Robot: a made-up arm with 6 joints.
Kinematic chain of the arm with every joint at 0, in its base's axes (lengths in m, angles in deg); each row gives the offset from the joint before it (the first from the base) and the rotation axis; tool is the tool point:
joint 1: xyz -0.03 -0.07 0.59 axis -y
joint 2: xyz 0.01 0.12 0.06 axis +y
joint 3: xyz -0.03 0 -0.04 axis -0.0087 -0.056 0.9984
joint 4: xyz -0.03 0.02 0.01 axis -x
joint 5: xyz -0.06 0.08 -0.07 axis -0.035 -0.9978 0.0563
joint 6: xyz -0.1 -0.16 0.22 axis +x
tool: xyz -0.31 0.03 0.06
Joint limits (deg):
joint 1: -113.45..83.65
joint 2: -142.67..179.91
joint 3: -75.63..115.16
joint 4: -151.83..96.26
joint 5: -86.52..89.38
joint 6: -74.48..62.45
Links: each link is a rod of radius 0.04 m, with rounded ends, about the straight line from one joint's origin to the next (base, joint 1, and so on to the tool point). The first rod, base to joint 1, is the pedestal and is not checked.
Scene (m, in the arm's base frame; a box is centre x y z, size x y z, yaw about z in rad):
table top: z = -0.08
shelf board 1: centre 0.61 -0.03 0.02 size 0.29 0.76 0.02 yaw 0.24
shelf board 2: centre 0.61 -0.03 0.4 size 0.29 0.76 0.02 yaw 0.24
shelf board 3: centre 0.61 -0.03 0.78 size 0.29 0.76 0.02 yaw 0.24
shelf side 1: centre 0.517 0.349 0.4 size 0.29 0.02 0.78 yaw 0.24
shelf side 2: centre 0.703 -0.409 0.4 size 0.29 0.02 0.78 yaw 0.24
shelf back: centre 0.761 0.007 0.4 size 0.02 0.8 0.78 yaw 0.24
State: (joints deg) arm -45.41 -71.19 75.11 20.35 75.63 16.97
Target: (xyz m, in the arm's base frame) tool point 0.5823 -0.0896 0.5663
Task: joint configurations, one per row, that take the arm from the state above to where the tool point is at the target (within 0.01 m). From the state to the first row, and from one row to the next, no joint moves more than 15 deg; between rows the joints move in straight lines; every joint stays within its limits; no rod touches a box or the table.
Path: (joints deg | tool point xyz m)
1: -32.79 -78.48 67.07 17.95 80.21 11.11 | 0.3023 -0.4215 0.3579
2: -20.17 -85.78 59.02 15.55 84.80 5.25 | 0.3753 -0.3876 0.4110
3: -7.55 -93.07 50.98 13.14 89.38 -0.61 | 0.4472 -0.3427 0.5028
4: 4.61 -96.99 41.89 -1.68 89.38 -3.35 | 0.5221 -0.2342 0.5070
5: 16.78 -100.91 32.81 -16.50 89.38 -6.10 | 0.5823 -0.0896 0.5663

